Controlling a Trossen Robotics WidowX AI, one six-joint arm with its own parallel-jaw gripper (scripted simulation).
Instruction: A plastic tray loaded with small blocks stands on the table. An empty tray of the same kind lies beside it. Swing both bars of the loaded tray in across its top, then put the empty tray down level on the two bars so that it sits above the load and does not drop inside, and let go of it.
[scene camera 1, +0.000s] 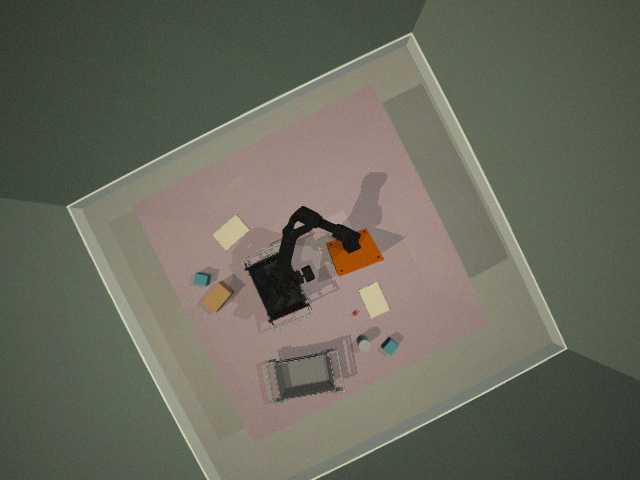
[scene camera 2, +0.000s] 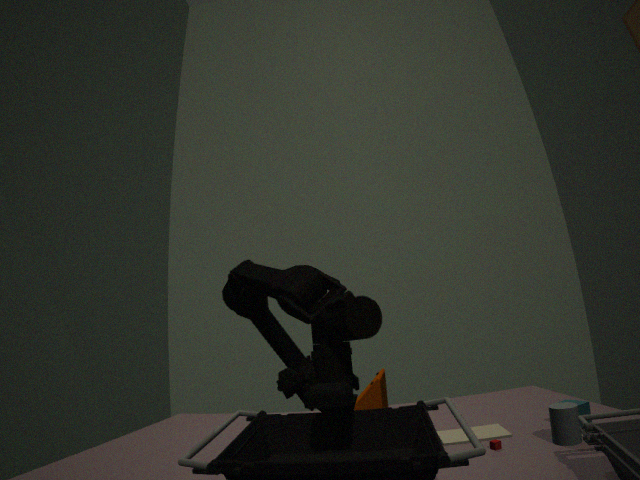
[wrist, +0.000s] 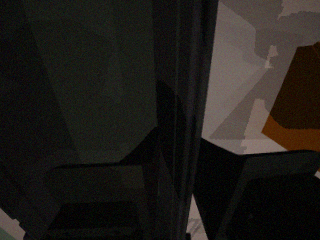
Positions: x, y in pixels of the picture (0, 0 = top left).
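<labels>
Gripper (scene camera 2: 340, 445) at 0.59 m from the lens. Grey cylinder (scene camera 2: 565, 426) at 0.81 m from the lens. The gripper is nearer to the lens than the grey cylinder.
</labels>
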